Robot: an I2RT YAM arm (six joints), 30 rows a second.
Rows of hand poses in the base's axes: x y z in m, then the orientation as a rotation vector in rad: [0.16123, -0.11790, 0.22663, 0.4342, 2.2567, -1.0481]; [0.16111, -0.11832, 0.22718, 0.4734, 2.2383, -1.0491]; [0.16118, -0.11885, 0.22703, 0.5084, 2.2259, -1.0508]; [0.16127, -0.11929, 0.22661, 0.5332, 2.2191, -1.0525]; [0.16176, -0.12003, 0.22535, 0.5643, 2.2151, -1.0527]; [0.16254, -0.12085, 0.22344, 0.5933, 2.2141, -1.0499]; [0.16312, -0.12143, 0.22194, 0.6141, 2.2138, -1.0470]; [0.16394, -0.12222, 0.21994, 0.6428, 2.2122, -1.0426]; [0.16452, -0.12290, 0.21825, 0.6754, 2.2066, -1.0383]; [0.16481, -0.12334, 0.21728, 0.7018, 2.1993, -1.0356]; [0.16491, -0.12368, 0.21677, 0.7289, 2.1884, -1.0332]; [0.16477, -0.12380, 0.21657, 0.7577, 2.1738, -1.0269]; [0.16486, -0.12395, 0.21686, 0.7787, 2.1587, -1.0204]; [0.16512, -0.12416, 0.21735, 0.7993, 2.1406, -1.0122]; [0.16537, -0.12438, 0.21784, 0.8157, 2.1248, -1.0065]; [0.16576, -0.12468, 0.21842, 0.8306, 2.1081, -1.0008]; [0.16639, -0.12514, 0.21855, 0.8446, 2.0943, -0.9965]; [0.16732, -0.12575, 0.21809, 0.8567, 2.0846, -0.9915]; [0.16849, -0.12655, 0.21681, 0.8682, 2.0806, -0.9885]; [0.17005, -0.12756, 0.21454, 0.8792, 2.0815, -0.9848]
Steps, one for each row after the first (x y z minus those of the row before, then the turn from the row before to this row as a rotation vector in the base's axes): [-0.00012, -0.00042, 0.00055, 0.0017, -0.0220, -0.0249]; [0.00007, -0.00053, -0.00015, 0.0028, -0.0155, -0.0234]; [0.00009, -0.00044, -0.00042, 0.0026, -0.0089, -0.0171]; [0.00049, -0.00074, -0.00126, 0.0065, -0.0080, -0.0215]; [0.00078, -0.00082, -0.00191, 0.0090, -0.0063, -0.0193]; [0.00058, -0.00058, -0.00150, 0.0072, -0.0044, -0.0136]; [0.00082, -0.00079, -0.00200, 0.0096, -0.0070, -0.0186]; [0.00058, -0.00068, -0.00169, 0.0088, -0.0105, -0.0211]; [0.00029, -0.00044, -0.00097, 0.0055, -0.0101, -0.0173]; [0.00010, -0.00034, -0.00051, 0.0038, -0.0128, -0.0177]; [-0.00014, -0.00012, -0.00020, 0.0047, -0.0176, -0.0174]; [0.00009, -0.00015, 0.00029, 0.0023, -0.0172, -0.0119]; [0.00026, -0.00021, 0.00049, 0.0017, -0.0203, -0.0111]; [0.00025, -0.00022, 0.00049, 0.0003, -0.0167, -0.0092]; [0.00039, -0.00030, 0.00058, -0.0006, -0.0173, -0.0082]; [0.00063, -0.00046, 0.00013, -0.0001, -0.0141, -0.0082]; [0.00093, -0.00061, -0.00046, 0.0017, -0.0111, -0.0067]; [0.00117, -0.00080, -0.00128, 0.0035, -0.0055, -0.0071]; [0.00156, -0.00101, -0.00227, 0.0062, -0.0019, -0.0065]
